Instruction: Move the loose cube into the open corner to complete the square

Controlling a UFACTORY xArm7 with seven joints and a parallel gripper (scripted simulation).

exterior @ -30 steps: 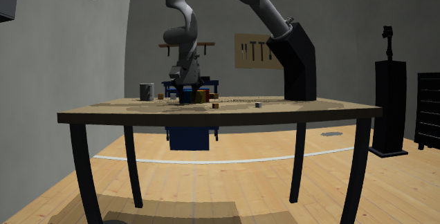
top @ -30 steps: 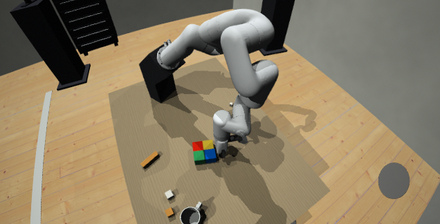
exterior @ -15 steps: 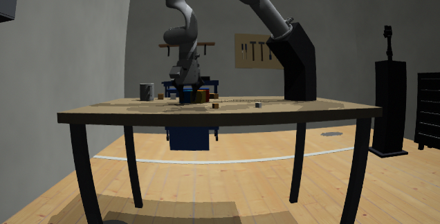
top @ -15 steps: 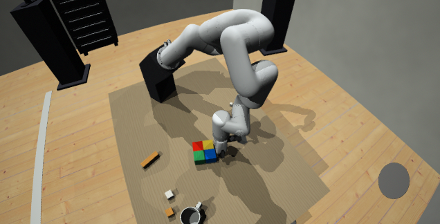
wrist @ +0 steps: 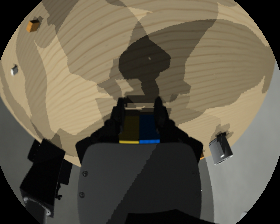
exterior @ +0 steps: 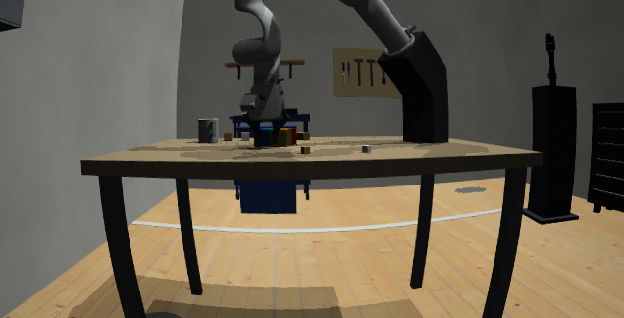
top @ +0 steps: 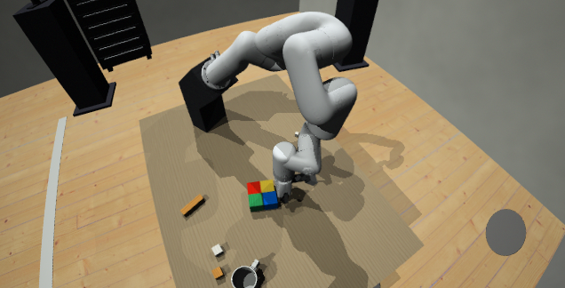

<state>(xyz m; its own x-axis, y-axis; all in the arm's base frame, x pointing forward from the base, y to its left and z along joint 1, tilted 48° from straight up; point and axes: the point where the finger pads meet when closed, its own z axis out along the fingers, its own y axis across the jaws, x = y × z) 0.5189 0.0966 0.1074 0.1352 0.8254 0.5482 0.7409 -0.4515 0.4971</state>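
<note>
My hand is 50 mm to the left of the yellow cube and 40 mm past it. The rest, counted from my hand: green cube (110 mm to the right, 10 mm ahead); tiny piece (200 mm to the left, 130 mm behind, 20 mm below); red cube (100 mm to the right, 50 mm behind).
</note>
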